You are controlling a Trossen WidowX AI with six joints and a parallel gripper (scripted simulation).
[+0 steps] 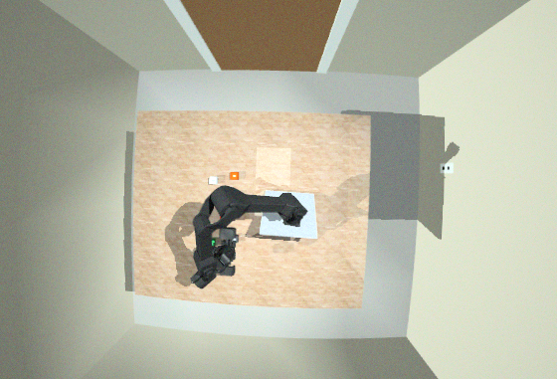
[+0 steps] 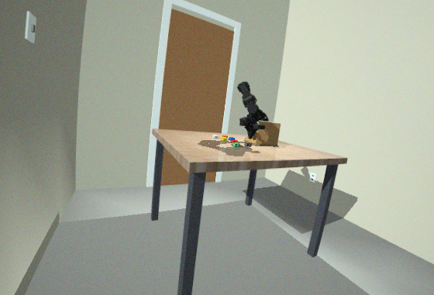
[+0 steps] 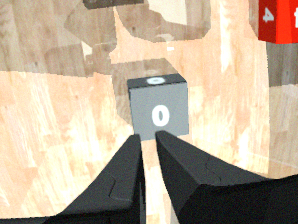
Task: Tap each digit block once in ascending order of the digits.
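Right now the black block is 1 cm to the right of my gripper tip and 4 cm below it. Also, from my gripper tip: red block (6 cm ahead, 9 cm to the right, 4 cm below); then yellow block (10 cm ahead, 17 cm to the right, 4 cm below); then green block (11 cm ahead, 3 cm to the left, 4 cm below).
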